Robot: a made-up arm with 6 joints.
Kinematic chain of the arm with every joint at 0, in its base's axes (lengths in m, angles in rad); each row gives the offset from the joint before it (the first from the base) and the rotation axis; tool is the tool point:
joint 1: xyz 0 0 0.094 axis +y
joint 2: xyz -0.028 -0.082 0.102 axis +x
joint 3: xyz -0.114 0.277 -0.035 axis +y
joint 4: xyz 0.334 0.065 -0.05 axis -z
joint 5: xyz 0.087 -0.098 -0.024 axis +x
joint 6: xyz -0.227 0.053 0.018 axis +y
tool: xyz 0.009 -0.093 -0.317
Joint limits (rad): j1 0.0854..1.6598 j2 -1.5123..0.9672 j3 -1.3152..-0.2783 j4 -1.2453..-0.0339 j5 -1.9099..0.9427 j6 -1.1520..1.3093
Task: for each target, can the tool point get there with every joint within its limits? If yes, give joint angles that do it. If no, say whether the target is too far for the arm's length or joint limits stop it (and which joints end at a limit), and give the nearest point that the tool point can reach.
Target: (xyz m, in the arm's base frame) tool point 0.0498 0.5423 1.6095
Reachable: no: too far | nearest point 0.0619 0.1886 0.8055 | short by 0.878 m
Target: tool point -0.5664 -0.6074 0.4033
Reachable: no: joint limits stop it (at a limit: joint 1, joint 2, joint 3, joint 4, joint 5) | nearest point -0.3088 -0.3287 0.1901 | short by 0.435 m
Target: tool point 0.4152 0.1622 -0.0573
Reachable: yes | joints 1.0176 0.1676 -0.9924 -0.3563 0.1854 -0.5774
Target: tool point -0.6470 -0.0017 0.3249
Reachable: no: joint limits stop it (at a limit: joint 1, joint 3, joint 4, joint 5) | nearest point -0.3862 -0.0303 0.1750 | short by 0.302 m
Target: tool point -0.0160 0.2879 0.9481
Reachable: no: joint limits stop it (at a limit: joint 1, joint 3, joint 4, joint 5) | nearest point 0.0441 0.2138 0.7925 | short by 0.183 m
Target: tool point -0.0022 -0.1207 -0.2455
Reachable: yes | joints 1.0501 -0.6426 -0.3658 -0.3065 -0.2165 -0.2123
